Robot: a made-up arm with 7 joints. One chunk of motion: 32 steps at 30 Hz.
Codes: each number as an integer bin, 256 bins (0 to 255) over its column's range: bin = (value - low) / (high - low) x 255, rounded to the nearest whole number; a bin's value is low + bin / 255 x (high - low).
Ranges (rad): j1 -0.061..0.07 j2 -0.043..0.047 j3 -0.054..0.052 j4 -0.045..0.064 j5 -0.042..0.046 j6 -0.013..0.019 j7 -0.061..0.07
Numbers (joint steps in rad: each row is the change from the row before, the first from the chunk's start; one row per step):
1: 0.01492 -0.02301 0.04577 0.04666 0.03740 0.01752 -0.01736
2: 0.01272 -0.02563 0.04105 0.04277 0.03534 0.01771 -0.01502
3: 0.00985 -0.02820 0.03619 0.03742 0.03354 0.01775 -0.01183
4: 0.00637 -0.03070 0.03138 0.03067 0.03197 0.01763 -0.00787
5: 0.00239 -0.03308 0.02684 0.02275 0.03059 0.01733 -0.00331
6: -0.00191 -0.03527 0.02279 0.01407 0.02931 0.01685 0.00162
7: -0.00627 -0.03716 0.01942 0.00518 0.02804 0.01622 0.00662
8: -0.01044 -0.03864 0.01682 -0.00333 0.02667 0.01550 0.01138
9: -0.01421 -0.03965 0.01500 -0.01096 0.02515 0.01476 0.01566
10: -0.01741 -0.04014 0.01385 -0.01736 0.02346 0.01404 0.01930
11: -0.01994 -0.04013 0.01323 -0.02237 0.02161 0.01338 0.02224
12: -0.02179 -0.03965 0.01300 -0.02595 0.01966 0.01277 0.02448
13: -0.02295 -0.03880 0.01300 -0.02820 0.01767 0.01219 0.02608
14: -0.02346 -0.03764 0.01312 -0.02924 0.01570 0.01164 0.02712
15: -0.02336 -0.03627 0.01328 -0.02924 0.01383 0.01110 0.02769
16: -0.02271 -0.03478 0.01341 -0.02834 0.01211 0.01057 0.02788
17: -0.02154 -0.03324 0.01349 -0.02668 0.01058 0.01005 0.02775
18: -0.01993 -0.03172 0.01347 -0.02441 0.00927 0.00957 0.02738
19: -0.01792 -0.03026 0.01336 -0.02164 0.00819 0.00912 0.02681
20: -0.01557 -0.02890 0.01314 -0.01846 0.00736 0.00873 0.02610
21: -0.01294 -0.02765 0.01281 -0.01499 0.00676 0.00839 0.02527
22: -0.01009 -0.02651 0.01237 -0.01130 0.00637 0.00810 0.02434
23: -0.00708 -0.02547 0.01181 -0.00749 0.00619 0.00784 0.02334
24: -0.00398 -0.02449 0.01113 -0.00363 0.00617 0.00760 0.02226
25: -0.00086 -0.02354 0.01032 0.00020 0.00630 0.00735 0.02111
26: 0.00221 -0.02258 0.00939 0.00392 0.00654 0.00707 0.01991
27: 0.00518 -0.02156 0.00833 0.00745 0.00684 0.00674 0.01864
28: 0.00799 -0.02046 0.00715 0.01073 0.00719 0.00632 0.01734
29: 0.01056 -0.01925 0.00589 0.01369 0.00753 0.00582 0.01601
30: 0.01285 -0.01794 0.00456 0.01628 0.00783 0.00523 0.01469
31: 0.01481 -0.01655 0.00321 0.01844 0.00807 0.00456 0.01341
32: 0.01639 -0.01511 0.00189 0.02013 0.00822 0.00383 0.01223
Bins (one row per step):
1: 148 57 240 214 230 243 85
2: 144 49 229 205 224 245 90
3: 138 42 217 193 219 245 96
4: 131 35 205 177 214 244 103
5: 123 28 194 158 210 242 112
6: 115 22 185 138 207 238 122
7: 107 17 177 117 203 233 132
8: 98 12 170 97 199 227 141
9: 91 9 166 80 195 221 149
10: 85 8 163 65 190 215 156
11: 80 8 162 53 184 210 162
12: 76 9 161 45 179 205 166
13: 74 12 161 39 173 201 170
14: 73 15 161 37 167 196 172
15: 73 19 162 37 162 192 173
16: 75 23 162 39 157 188 173
17: 77 28 162 43 152 184 173
18: 80 32 162 48 149 180 172
19: 84 36 162 55 145 176 171
20: 88 40 162 62 143 173 170
21: 94 43 161 70 141 170 168
22: 99 47 160 79 140 168 166
23: 105 50 158 88 140 166 164
24: 111 52 157 97 140 164 162
25: 117 55 155 106 140 162 160
26: 123 58 152 114 141 160 157
27: 129 61 150 123 142 157 155
28: 134 64 147 130 143 154 152
29: 139 67 144 137 144 150 150
30: 144 71 141 143 144 145 147
31: 148 75 138 148 145 140 145
32: 151 79 134 152 146 134 143

